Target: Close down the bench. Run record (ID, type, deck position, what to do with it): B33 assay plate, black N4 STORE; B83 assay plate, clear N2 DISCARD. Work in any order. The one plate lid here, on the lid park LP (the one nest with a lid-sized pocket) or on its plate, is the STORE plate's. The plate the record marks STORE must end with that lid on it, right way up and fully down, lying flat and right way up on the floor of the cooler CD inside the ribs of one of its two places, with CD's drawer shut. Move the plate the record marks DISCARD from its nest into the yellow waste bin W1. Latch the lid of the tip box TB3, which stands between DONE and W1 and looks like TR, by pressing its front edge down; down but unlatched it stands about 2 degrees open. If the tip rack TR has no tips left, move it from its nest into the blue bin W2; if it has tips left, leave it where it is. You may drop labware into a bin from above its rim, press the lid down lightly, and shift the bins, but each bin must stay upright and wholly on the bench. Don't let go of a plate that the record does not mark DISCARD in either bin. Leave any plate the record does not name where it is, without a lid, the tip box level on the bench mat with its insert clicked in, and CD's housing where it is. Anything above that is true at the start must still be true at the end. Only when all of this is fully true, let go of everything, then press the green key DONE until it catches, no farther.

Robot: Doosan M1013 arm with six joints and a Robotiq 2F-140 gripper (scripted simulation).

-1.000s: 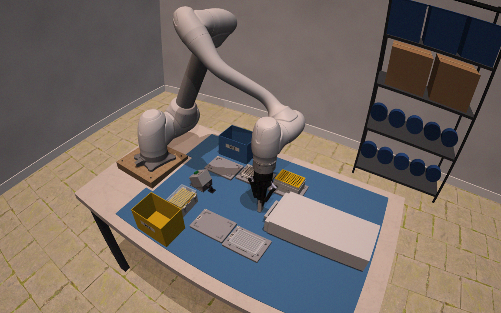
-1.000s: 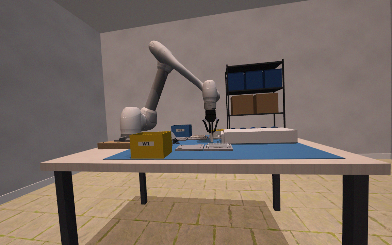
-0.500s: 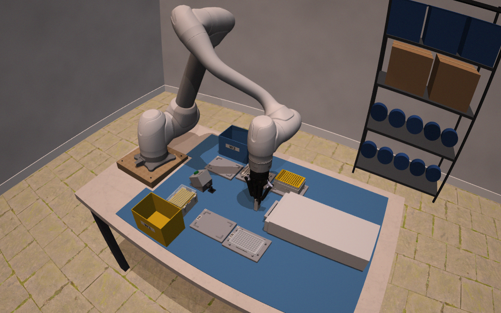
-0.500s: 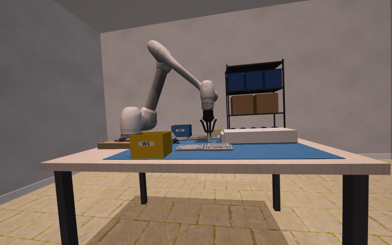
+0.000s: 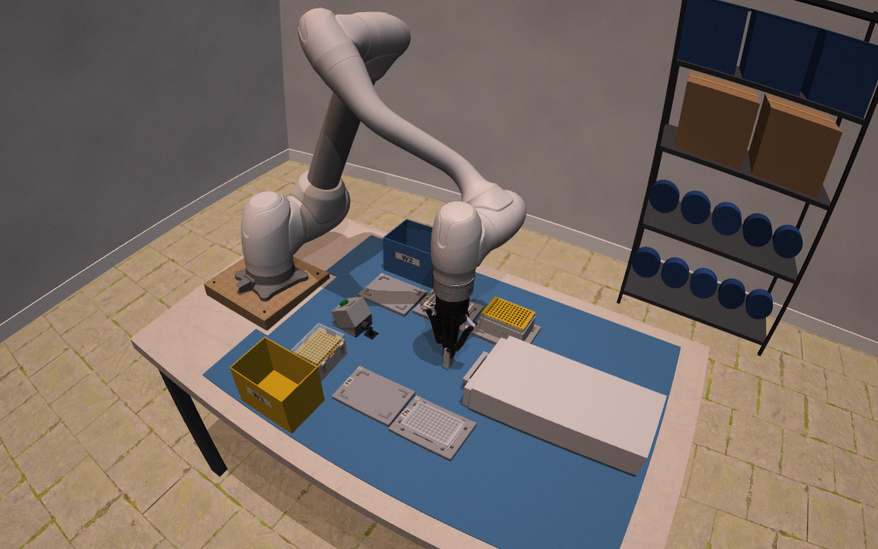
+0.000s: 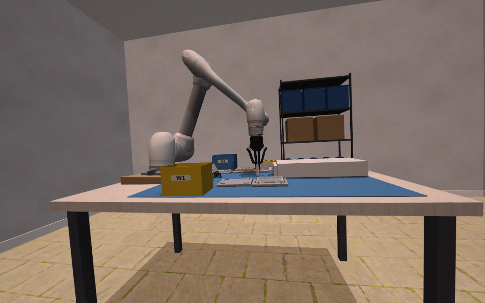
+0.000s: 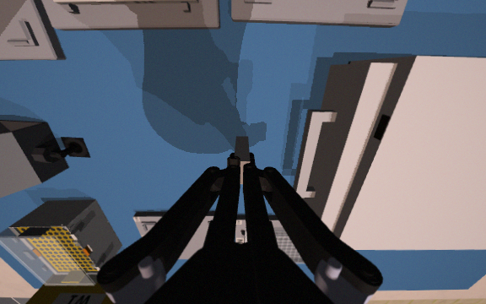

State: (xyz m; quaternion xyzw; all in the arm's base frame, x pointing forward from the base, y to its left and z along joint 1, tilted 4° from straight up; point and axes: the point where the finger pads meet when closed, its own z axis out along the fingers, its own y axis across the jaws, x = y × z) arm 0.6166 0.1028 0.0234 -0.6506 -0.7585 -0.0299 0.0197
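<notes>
Now: hand 10 cm short of the nest N2, 18 cm to the left of it and 3 cm above it. The rest, counted from my hand: yellow tip rack TR: 3 cm ahead, 20 cm to the left, 1 cm above; then clear plate lid: 18 cm ahead, 3 cm to the left, 1 cm below; then black plate: 18 cm ahead, 3 cm to the left, 2 cm below.
</notes>
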